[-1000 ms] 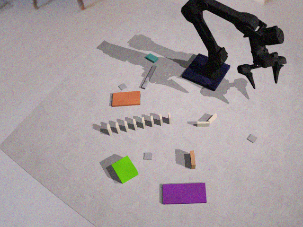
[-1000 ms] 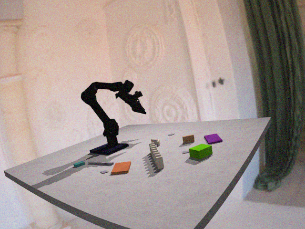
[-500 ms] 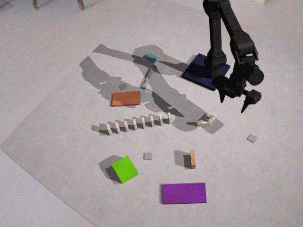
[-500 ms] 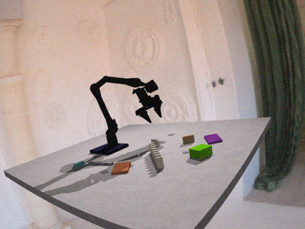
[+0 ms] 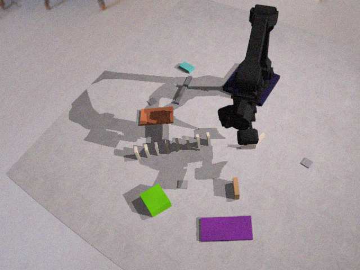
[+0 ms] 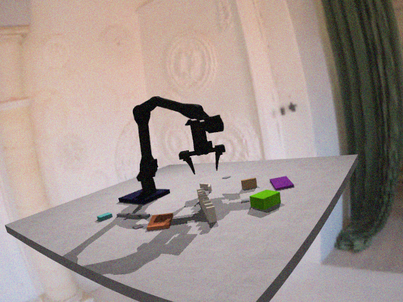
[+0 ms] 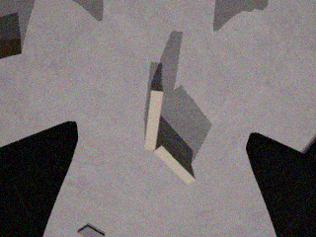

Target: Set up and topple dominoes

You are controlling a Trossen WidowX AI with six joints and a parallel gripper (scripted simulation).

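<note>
Right now the tan block is 150 mm ahead of my gripper tip, 80 mm to the left of it and 70 mm below it. Also, from my gripper tip: orange slab 340 mm to the right, 80 mm below, 80 mm ahead; then green cube 340 mm ahead, 100 mm to the right, 70 mm below; then purple slab 280 mm ahead, 140 mm to the left, 80 mm below.
</note>
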